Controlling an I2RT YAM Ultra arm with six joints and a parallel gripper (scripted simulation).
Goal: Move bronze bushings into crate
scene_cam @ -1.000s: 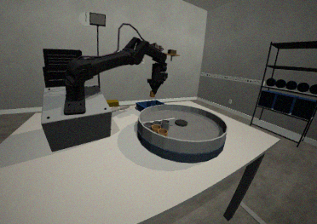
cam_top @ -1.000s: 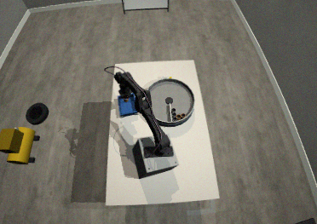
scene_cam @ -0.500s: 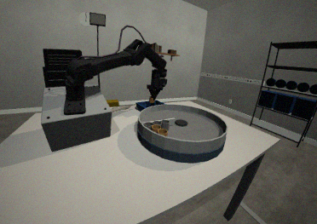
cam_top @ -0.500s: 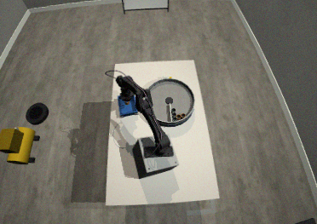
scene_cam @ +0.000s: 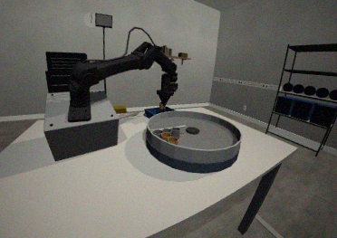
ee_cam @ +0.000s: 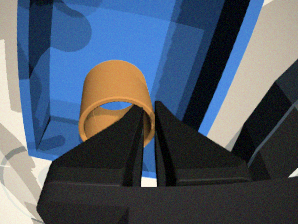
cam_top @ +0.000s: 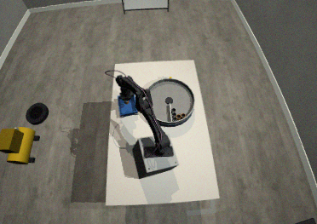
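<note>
Now: hand 7 cm above the blue crate, 2 cm to the right of it and 1 cm past it. The rest, counted from my hand: turntable (34 cm to the right, 4 cm below, 3 cm behind).
</note>
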